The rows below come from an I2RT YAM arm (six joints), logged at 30 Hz.
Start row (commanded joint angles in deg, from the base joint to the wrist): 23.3, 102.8, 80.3, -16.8, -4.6, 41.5
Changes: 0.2, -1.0, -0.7, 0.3, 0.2, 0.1; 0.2, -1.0, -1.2, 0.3, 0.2, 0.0; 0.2, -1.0, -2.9, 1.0, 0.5, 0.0; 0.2, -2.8, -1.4, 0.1, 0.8, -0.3; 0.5, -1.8, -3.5, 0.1, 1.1, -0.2; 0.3, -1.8, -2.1, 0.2, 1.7, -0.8; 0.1, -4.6, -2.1, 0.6, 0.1, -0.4; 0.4, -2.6, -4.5, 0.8, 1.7, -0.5; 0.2, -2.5, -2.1, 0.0, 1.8, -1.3; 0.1, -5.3, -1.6, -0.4, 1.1, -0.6
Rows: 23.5, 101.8, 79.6, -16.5, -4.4, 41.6; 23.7, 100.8, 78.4, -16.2, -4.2, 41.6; 23.9, 99.8, 75.5, -15.2, -3.7, 41.6; 24.1, 97.0, 74.1, -15.1, -2.9, 41.3; 24.6, 95.2, 70.6, -15.0, -1.8, 41.1; 24.9, 93.4, 68.5, -14.8, -0.1, 40.3; 25.0, 88.8, 66.4, -14.2, 0.0, 39.9; 25.4, 86.2, 61.9, -13.4, 1.7, 39.4; 25.6, 83.7, 59.8, -13.4, 3.5, 38.1; 25.7, 78.4, 58.2, -13.8, 4.6, 37.5
